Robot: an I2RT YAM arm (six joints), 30 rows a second.
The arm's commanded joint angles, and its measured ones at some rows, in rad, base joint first. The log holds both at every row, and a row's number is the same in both.
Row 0, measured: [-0.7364 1.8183 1.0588 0.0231 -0.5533 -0.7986]
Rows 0 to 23, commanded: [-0.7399 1.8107 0.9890 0.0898 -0.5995 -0.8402]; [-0.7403 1.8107 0.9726 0.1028 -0.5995 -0.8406]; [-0.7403 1.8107 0.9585 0.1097 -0.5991 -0.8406]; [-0.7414 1.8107 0.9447 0.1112 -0.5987 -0.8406]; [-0.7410 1.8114 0.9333 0.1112 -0.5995 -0.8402]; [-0.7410 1.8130 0.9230 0.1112 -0.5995 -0.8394]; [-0.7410 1.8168 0.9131 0.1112 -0.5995 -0.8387]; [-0.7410 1.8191 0.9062 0.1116 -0.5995 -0.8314]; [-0.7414 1.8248 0.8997 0.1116 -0.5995 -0.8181]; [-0.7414 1.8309 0.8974 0.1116 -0.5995 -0.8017]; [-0.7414 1.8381 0.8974 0.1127 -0.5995 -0.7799]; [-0.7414 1.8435 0.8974 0.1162 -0.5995 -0.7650]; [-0.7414 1.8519 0.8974 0.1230 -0.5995 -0.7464]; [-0.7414 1.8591 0.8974 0.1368 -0.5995 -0.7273]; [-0.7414 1.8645 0.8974 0.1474 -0.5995 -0.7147]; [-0.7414 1.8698 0.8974 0.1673 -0.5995 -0.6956]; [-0.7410 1.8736 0.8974 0.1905 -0.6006 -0.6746]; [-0.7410 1.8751 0.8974 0.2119 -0.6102 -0.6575]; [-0.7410 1.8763 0.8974 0.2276 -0.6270 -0.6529]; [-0.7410 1.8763 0.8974 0.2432 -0.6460 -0.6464]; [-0.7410 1.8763 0.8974 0.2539 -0.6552 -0.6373]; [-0.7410 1.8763 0.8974 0.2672 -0.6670 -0.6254]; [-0.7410 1.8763 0.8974 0.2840 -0.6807 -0.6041]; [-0.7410 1.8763 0.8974 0.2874 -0.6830 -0.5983]
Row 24, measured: [-0.7414 1.8729 0.8944 0.2626 -0.6060 -0.6697]
